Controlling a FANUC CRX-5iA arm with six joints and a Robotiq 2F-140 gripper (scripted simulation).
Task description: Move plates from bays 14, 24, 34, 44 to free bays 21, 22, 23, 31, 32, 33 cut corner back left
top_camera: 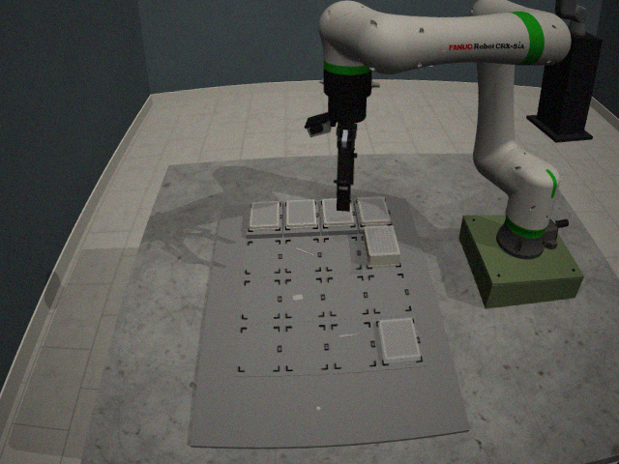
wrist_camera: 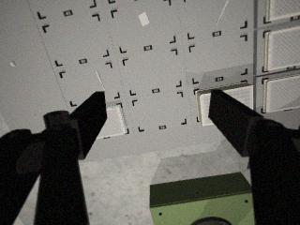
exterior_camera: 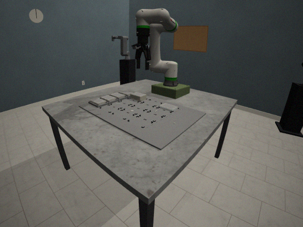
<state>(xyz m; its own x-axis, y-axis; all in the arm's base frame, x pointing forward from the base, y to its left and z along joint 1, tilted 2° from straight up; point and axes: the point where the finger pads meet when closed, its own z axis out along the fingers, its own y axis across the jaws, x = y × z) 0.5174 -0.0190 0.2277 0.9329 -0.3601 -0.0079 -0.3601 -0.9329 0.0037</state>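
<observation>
The sealed deep-well block lies 30 cm below my hand, 14 cm behind it and 13 cm to the right of it. Round my hand: white pointed piece: 31 cm below, 14 cm to the left, 3 cm ahead.
</observation>
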